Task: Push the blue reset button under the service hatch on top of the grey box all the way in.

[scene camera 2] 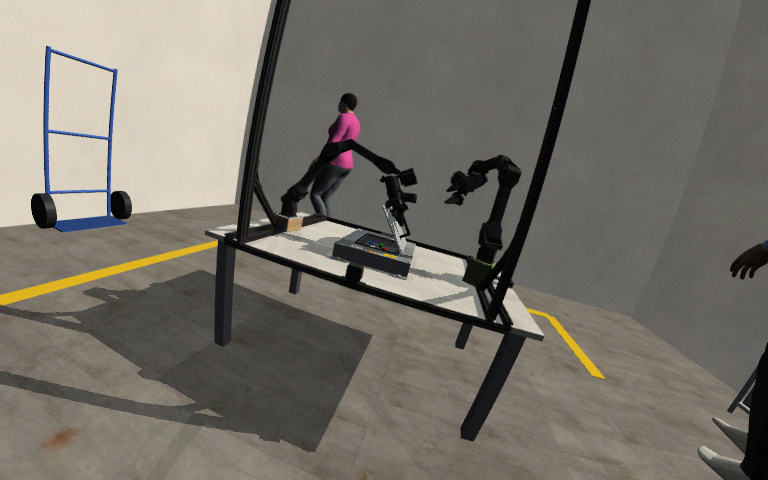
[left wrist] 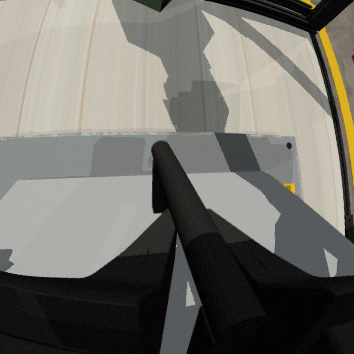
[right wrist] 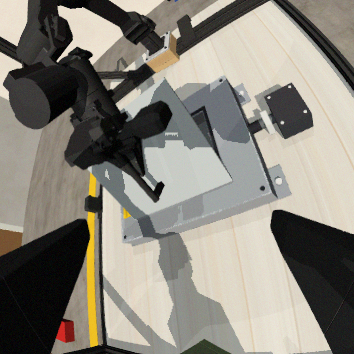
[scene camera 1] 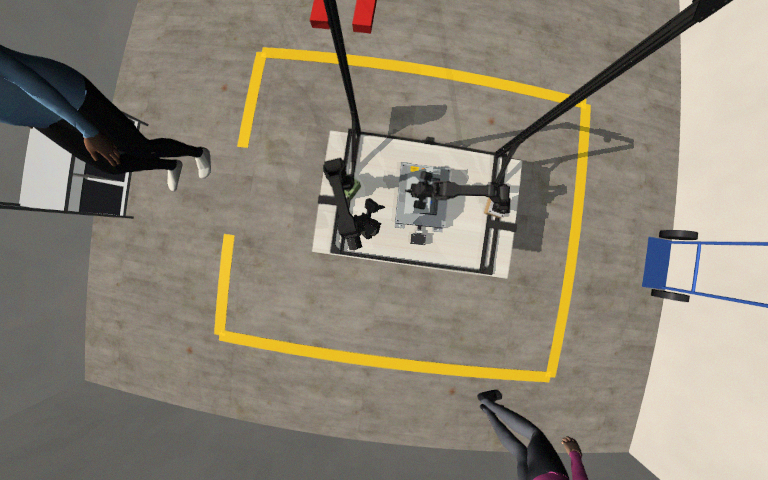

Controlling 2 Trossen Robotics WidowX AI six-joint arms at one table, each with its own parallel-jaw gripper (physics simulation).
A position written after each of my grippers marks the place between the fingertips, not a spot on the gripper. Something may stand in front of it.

My right gripper (right wrist: 180,224) is open and holds nothing. I also see my left gripper (left wrist: 187,216) and a service hatch (left wrist: 64,227).
My left gripper shows as well in the right wrist view (right wrist: 139,175). The service hatch is seen too in the right wrist view (right wrist: 179,162).
